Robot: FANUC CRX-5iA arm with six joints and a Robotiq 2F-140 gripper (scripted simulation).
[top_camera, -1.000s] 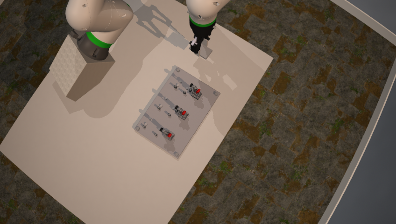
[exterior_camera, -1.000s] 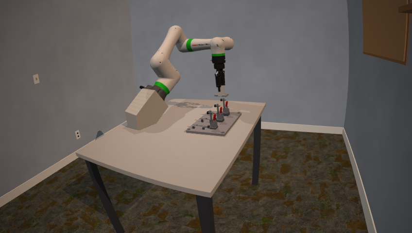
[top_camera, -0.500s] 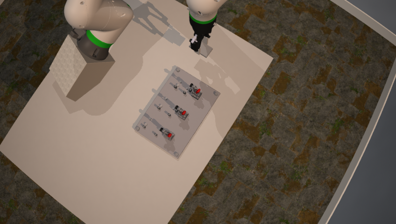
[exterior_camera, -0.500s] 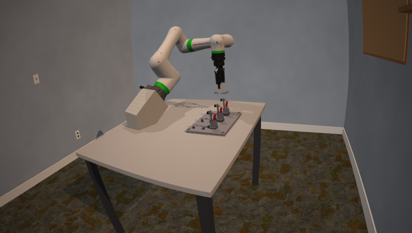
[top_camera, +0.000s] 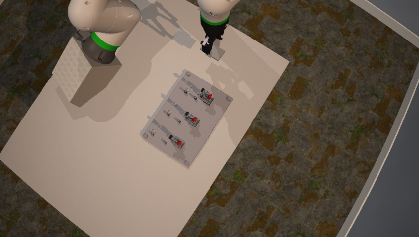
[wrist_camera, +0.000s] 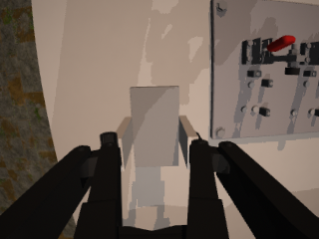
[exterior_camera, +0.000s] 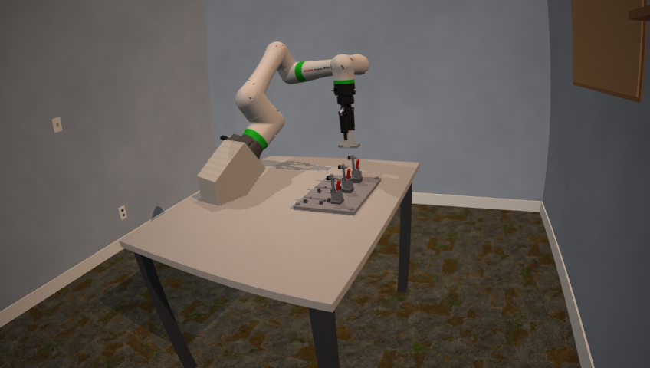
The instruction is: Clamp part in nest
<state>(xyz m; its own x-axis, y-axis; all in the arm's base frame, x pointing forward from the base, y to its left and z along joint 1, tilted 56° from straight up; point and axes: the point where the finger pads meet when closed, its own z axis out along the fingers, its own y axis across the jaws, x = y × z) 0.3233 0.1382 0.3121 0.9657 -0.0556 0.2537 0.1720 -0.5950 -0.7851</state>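
Now: the part 30 mm below my hand. The rest, counted from my hand: grey fixture plate 110 mm ahead, 250 mm to the right, 150 mm below.
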